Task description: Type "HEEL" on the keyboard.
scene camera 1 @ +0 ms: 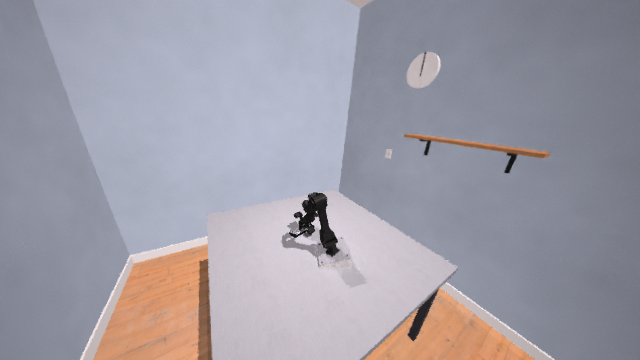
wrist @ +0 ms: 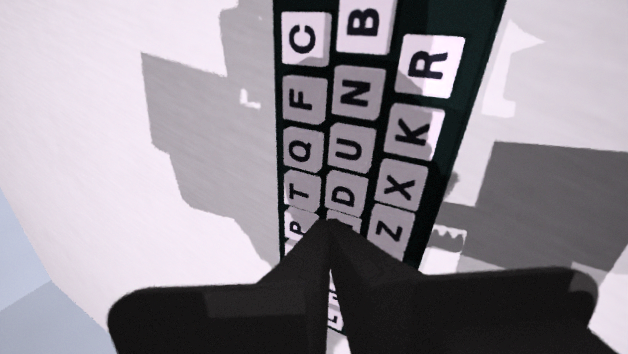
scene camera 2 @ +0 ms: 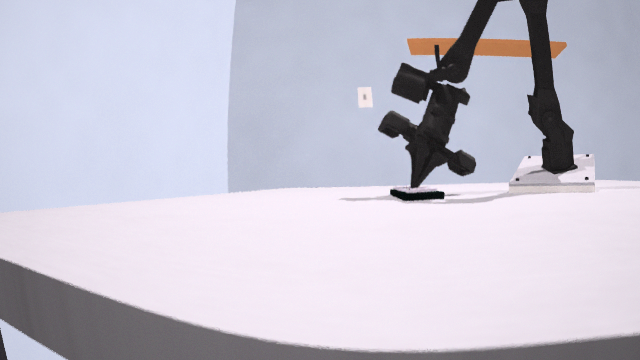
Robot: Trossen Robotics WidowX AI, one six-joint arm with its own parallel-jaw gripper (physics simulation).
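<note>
The keyboard is a dark green-black board with pale lettered keys, lying flat on the table. My gripper is shut and empty, with its fingertips down at the key surface. In the wrist view the tips cover most of the H key, just below the D key and between the P key and the Z key. Whether the H key is pressed down is hard to tell. The E key is hidden behind the fingers. Small letters in the finger gap are hard to read.
The arm's pale base plate stands on the table beside the keyboard. An orange wall shelf and a round clock hang on the wall behind. Arm shadows fall across the keyboard and table.
</note>
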